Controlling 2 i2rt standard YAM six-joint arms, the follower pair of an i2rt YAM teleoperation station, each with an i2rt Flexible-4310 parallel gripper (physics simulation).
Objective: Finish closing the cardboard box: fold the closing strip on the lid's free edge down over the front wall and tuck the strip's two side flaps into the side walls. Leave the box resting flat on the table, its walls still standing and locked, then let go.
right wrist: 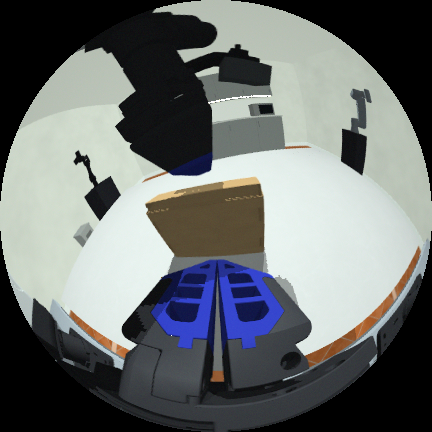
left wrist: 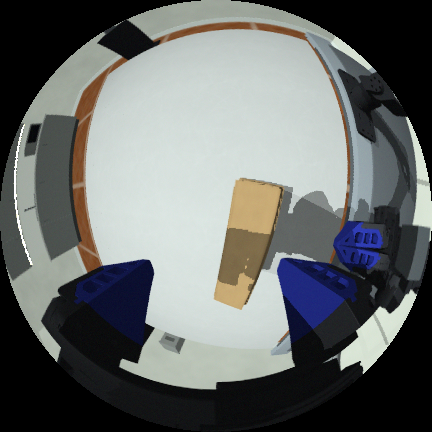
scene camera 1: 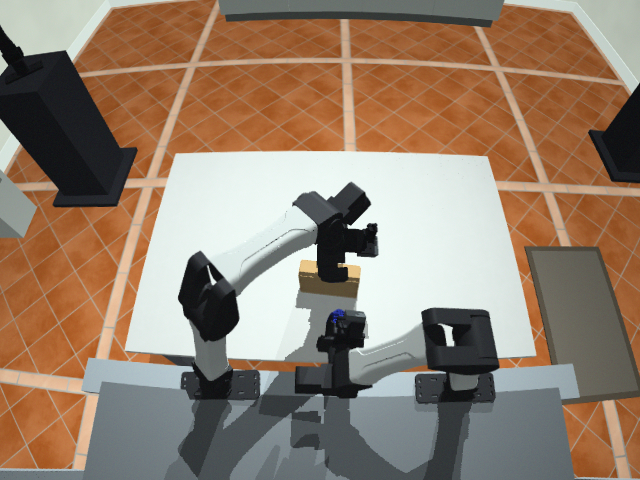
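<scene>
The cardboard box [scene camera 1: 328, 288] [left wrist: 256, 207] [right wrist: 215, 230] lies on the white table, its lid down as a flat top. In the right wrist view its brown front wall is upright, with a broken, ragged line just below the top edge. Whether the closing strip's side flaps are tucked in cannot be told. My left gripper [scene camera 1: 333, 279] [left wrist: 215, 268] is open above the box, and its shadow falls across the lid. Its blue tip also shows above the box in the right wrist view. My right gripper [scene camera 1: 338, 312] [left wrist: 334, 243] [right wrist: 216, 265] is shut and empty, in front of the box and apart from it.
The white table [scene camera 1: 439, 217] [left wrist: 165, 125] [right wrist: 320, 215] bears the box. My left arm [scene camera 1: 276, 248] reaches over the table from the left, with its forearm high. My right arm [scene camera 1: 392, 353] stays low near the table's front edge. Shadows fall in front of the box.
</scene>
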